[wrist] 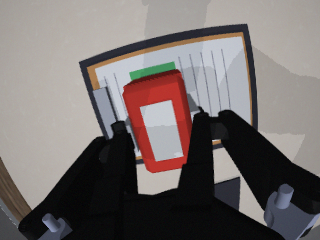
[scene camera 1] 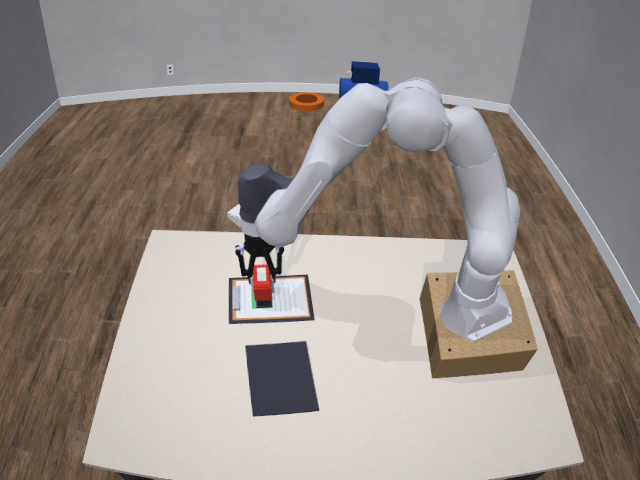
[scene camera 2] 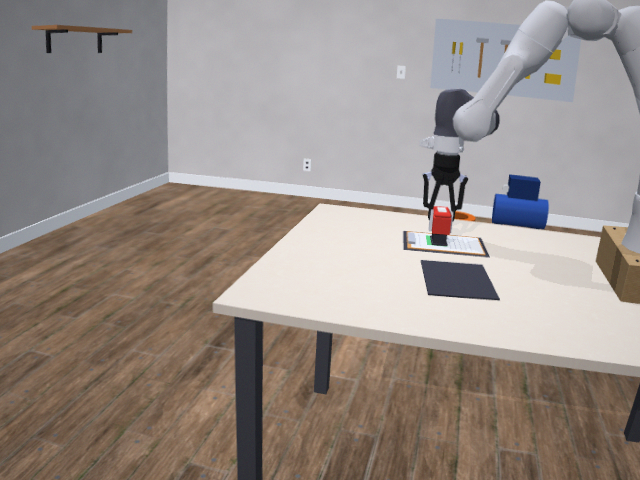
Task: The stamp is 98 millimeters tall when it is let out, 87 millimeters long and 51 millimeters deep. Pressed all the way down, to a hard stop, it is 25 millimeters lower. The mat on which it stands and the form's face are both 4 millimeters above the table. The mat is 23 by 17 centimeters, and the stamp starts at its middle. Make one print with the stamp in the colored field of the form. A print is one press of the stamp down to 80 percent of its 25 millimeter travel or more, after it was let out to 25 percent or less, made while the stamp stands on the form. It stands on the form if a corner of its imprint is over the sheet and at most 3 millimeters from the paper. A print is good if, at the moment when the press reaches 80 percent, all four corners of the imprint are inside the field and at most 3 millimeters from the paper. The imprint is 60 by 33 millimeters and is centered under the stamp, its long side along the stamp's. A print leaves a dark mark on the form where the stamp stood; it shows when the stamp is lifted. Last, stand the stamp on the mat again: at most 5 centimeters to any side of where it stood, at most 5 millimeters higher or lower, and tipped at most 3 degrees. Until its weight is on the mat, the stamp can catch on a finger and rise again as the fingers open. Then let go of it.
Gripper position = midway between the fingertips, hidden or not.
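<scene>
My own gripper (scene camera 2: pixel 439 231), (wrist: pixel 164 110) is visible to me in scene camera 2 and the wrist view. A stamp (scene camera 1: pixel 262 288), (wrist: pixel 157 105) is there as well, and I also see a mat (scene camera 1: pixel 280 377), (scene camera 2: pixel 448 279).
</scene>
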